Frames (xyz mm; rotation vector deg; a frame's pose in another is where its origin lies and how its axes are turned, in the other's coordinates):
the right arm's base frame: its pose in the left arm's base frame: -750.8 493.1 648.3 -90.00 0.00 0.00
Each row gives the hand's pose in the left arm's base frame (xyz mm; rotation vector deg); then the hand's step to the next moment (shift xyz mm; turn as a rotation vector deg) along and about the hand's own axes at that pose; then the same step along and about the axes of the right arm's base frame.
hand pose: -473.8 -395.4 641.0 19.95 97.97 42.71
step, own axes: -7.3 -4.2 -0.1 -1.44 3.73 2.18
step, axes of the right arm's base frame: 2.6 -2.9 -7.5 1.89 -3.23 2.59
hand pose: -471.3 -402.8 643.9 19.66 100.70 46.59
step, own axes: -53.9 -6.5 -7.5 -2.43 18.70 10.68
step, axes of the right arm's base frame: 12.7 -35.8 -39.5 7.61 -12.76 15.78
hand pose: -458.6 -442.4 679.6 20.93 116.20 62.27
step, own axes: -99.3 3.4 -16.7 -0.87 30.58 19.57
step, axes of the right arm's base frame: 51.2 -58.5 -64.0 12.04 -18.61 28.77
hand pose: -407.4 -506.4 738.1 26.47 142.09 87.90
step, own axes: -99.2 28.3 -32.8 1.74 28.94 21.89
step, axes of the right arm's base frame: 86.8 -39.7 -51.2 10.07 -16.11 30.96
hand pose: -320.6 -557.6 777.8 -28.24 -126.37 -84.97
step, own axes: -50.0 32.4 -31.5 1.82 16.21 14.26
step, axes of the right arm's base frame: 63.7 -8.7 -20.1 4.62 -8.82 19.25
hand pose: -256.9 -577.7 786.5 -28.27 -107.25 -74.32
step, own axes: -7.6 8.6 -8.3 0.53 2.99 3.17
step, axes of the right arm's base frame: 13.8 -0.6 -3.2 0.53 -1.69 4.02
